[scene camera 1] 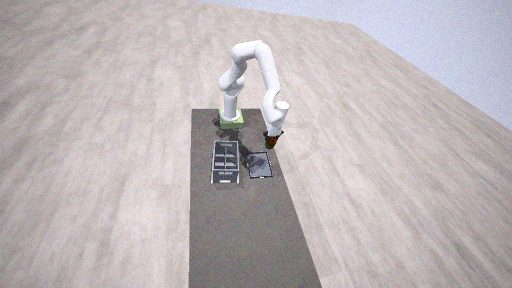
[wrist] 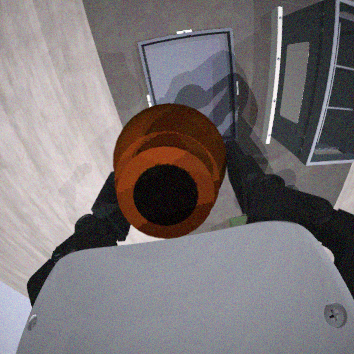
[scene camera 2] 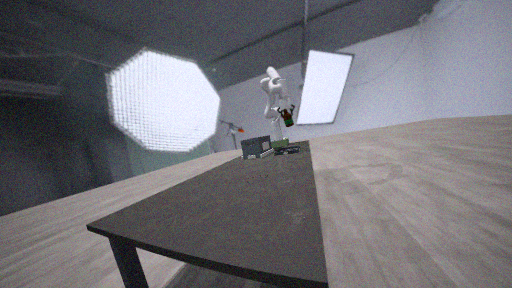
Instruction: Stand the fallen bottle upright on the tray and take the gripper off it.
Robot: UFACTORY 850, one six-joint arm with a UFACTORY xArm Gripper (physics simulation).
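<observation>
The brown bottle (scene camera 1: 270, 142) (scene camera 2: 288, 119) (wrist: 167, 120) has a green lower part and hangs in the air, neck end up toward the wrist and base down. It leans a little in the scene camera 2 view. My gripper (scene camera 1: 273, 135) (scene camera 2: 286, 112) (wrist: 174, 172) is shut on the bottle, one black finger on each side of it. The flat tray (scene camera 1: 262, 170) (scene camera 2: 287, 150) (wrist: 162, 60) lies on the table; the bottle is above and apart from it, behind it toward the robot's base. The bottle hides the tray's near part in the wrist view.
A dark grey crate with dividers (scene camera 1: 225, 177) (scene camera 2: 255, 147) (wrist: 314, 75) stands beside the tray. The green base block (scene camera 1: 231, 123) (scene camera 2: 280, 143) (wrist: 238, 220) is at the table's far end. The table's long edge (scene camera 1: 295, 210) runs close past the tray's other side.
</observation>
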